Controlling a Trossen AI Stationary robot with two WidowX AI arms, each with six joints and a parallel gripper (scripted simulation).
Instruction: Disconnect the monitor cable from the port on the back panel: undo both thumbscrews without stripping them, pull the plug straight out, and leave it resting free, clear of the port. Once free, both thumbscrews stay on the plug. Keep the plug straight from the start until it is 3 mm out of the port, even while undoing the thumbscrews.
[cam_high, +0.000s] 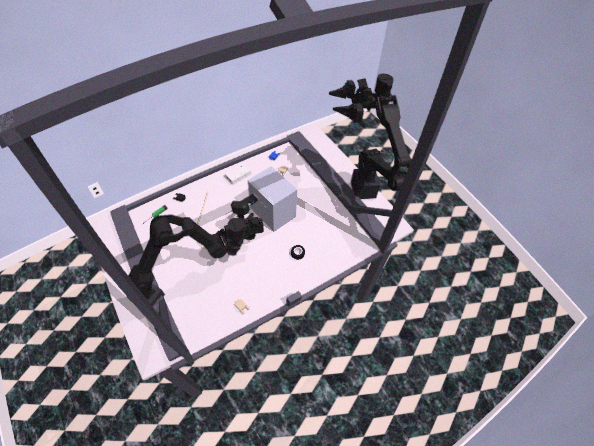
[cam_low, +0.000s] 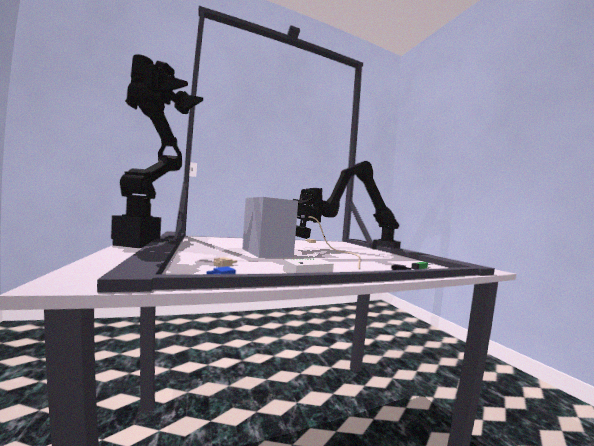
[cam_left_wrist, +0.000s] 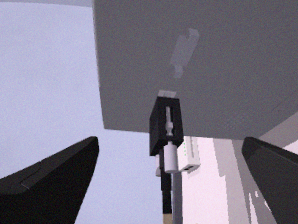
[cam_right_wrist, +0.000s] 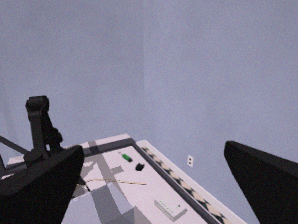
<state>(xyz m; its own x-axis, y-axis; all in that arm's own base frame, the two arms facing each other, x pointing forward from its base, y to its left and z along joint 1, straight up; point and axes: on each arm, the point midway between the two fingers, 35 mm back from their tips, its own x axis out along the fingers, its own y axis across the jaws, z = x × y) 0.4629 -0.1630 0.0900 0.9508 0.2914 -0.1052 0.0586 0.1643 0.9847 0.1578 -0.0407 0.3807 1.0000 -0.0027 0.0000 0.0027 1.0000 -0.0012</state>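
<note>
Now: left hand 30 mm short of the grey box, 130 mm to the left of it and 50 mm above it.
</note>
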